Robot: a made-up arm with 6 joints.
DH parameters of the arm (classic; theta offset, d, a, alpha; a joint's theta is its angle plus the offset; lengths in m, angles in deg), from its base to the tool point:
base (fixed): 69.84 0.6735 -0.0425 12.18
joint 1: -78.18 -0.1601 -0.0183 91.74
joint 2: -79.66 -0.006 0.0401 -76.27
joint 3: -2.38 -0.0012 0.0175 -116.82
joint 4: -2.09 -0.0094 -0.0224 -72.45
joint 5: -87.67 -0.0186 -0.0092 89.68
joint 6: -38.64 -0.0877 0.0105 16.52
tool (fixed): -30.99 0.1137 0 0
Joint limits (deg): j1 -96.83..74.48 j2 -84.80..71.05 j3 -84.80..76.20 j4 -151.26..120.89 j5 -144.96..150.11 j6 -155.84..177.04
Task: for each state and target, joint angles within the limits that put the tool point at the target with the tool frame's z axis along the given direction. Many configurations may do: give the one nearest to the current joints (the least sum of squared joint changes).
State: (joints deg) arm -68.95 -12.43 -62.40 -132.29 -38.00 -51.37
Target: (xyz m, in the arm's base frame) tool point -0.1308 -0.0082 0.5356 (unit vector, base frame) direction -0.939 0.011 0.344
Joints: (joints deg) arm -53.91 -68.53 -24.80 -135.40 -18.30 -43.20
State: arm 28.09 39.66 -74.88 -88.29 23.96 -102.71
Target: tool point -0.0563 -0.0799 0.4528 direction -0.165 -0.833 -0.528
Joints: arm 26.44 2.60 -36.11 -127.52 -25.50 -130.54
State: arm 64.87 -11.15 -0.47 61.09 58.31 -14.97
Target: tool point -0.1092 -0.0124 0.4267 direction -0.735 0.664 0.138
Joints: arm 59.97 -48.03 25.31 76.73 89.95 -6.86
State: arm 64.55 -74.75 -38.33 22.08 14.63 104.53
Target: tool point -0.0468 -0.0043 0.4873 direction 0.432 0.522 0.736
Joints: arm 51.81 -31.67 -5.49 1.28 -0.37 62.07
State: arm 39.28 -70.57 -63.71 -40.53 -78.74 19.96
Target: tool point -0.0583 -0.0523 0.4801 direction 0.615 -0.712 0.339
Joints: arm -3.76 -57.63 -45.58 -24.74 -61.37 -20.54
